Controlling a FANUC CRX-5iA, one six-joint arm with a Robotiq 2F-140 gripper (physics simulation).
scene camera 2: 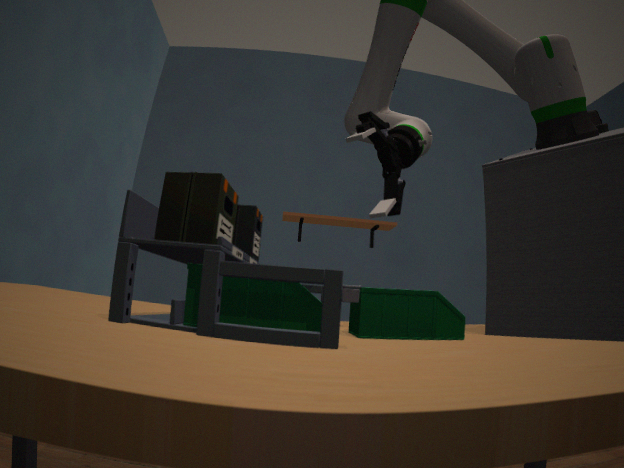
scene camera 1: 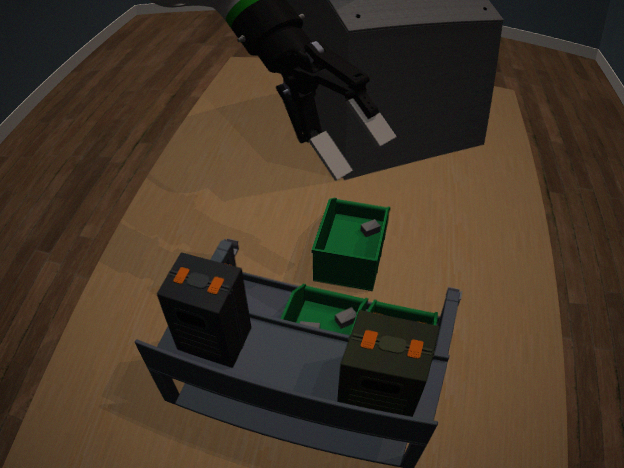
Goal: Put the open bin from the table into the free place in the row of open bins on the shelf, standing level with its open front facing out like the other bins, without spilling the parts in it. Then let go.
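Places are measured from the arm's base along level axes (x back, y right, z up), in millimetres.
Where they show: gripper, fingertip midpoint: [scene camera 2: 366,177] [scene camera 1: 364,160]; arm's base, origin of the base link: [scene camera 2: 566,142].
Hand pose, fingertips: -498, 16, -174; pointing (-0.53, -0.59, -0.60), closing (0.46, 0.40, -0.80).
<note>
Things, the pixels of their centre, and the offset from my fingertips, as dx, dy, dz. Level surfaces: height alone.
- green open bin, body centre: [scene camera 2: 404,314] [scene camera 1: 353,234] +81, +8, -218
- table, its level: dz -256
- grey part, body centre: [scene camera 1: 370,228] +126, -21, -245
- black case, body centre: [scene camera 1: 206,312] [scene camera 2: 239,239] -199, +182, -94
- olive case, body centre: [scene camera 1: 387,366] [scene camera 2: 199,217] -250, -44, -106
The green open bin [scene camera 1: 345,269] [scene camera 2: 408,313] stands upright on the table [scene camera 1: 428,211] [scene camera 2: 322,372], apart from the shelf, its low sloped front facing the grey pedestal. A grey part [scene camera 1: 370,227] lies in it. My gripper [scene camera 1: 366,153] [scene camera 2: 371,171] is open and empty, tilted, high above the bin and apart from it. The shelf [scene camera 1: 287,347] [scene camera 2: 209,297] holds green bins on its lower level: one [scene camera 1: 322,308] with grey parts, and one [scene camera 1: 405,308] beside it, partly hidden. A free place in the row lies left of them in scene camera 1.
A black case [scene camera 1: 206,307] [scene camera 2: 247,226] and an olive case [scene camera 1: 388,362] [scene camera 2: 194,206] stand on the shelf's top level, above the bin row. Shelf end posts [scene camera 1: 448,322] [scene camera 2: 331,309] rise at the sides. The grey pedestal [scene camera 1: 423,90] [scene camera 2: 554,241] stands behind the bin. A wooden wall shelf [scene camera 2: 337,220] hangs in the background.
</note>
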